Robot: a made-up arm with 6 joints.
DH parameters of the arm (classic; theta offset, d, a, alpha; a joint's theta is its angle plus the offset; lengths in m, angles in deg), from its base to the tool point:
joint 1: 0 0.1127 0.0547 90
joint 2: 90 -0.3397 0.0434 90
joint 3: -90 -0.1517 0.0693 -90
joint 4: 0 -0.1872 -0.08 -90
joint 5: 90 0.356 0.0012 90
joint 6: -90 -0.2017 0.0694 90
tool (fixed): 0 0.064 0 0
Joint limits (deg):
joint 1: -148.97..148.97
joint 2: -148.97..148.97
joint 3: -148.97..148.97
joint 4: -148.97..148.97
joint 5: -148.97..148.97
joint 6: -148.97..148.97
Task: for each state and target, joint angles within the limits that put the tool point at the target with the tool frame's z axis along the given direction. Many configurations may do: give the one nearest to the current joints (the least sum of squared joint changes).
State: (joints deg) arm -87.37 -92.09 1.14 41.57 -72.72 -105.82
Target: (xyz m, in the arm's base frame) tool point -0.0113 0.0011 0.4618 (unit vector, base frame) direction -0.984 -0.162 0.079
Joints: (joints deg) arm -97.23 -142.72 8.75 52.76 -53.52 -64.75
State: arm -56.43 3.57 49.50 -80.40 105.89 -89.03
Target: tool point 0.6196 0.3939 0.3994 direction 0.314 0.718 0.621
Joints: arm -72.11 37.50 48.96 -96.64 129.67 -105.11
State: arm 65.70 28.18 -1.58 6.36 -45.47 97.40
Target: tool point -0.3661 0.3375 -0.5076 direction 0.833 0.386 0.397
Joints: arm 44.86 50.06 0.86 -40.70 -38.28 120.78
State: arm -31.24 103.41 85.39 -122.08 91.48 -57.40
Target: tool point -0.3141 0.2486 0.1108 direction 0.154 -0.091 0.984
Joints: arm -0.11 94.71 101.48 -128.39 81.34 -25.79
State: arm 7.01 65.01 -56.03 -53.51 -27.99 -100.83
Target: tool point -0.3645 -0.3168 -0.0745 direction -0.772 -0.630 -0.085
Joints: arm 44.77 20.15 -46.03 -4.61 -38.27 -71.33
